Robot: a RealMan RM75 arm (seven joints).
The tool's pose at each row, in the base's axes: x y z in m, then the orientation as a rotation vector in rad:
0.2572 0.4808 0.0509 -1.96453 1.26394 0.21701
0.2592 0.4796 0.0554 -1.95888 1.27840 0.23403
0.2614 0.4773 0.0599 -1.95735 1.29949 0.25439
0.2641 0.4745 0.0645 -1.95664 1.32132 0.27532
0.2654 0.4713 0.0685 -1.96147 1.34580 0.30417
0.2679 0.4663 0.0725 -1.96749 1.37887 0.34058
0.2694 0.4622 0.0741 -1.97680 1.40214 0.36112
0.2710 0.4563 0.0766 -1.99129 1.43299 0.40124
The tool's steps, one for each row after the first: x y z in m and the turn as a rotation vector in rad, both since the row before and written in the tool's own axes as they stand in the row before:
-0.0005 -0.0037 -0.0034 -0.00671 -0.00452 0.01645
0.0003 -0.0036 -0.0041 -0.01322 -0.00131 0.02030
0.0007 -0.0040 -0.0045 -0.01446 -0.00076 0.02059
0.0006 -0.0024 -0.0047 -0.02327 -0.00128 0.02269
0.0024 -0.0030 -0.0057 -0.03011 -0.00011 0.02984
0.0026 -0.0012 -0.0036 -0.02263 0.00508 0.01773
0.0034 -0.0012 -0.0055 -0.03822 0.00139 0.02614

